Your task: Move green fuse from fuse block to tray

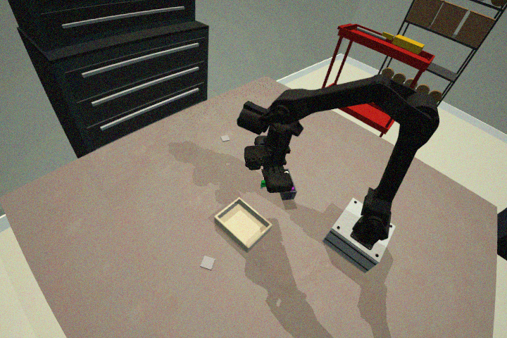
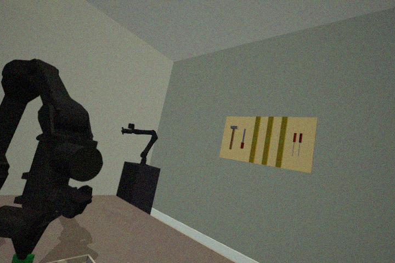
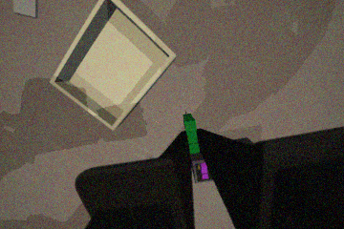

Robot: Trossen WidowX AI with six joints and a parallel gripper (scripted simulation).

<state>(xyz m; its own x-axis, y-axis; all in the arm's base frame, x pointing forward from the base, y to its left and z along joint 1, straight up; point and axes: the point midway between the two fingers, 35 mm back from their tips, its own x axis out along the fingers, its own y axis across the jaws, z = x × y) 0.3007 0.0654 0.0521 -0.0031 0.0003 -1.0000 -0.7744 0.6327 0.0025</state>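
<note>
My gripper tip is now 110 mm to the right of the cream tray, 90 mm above it and 20 mm past it. From my gripper tip the other things lie so: green fuse 10 mm below.
</note>
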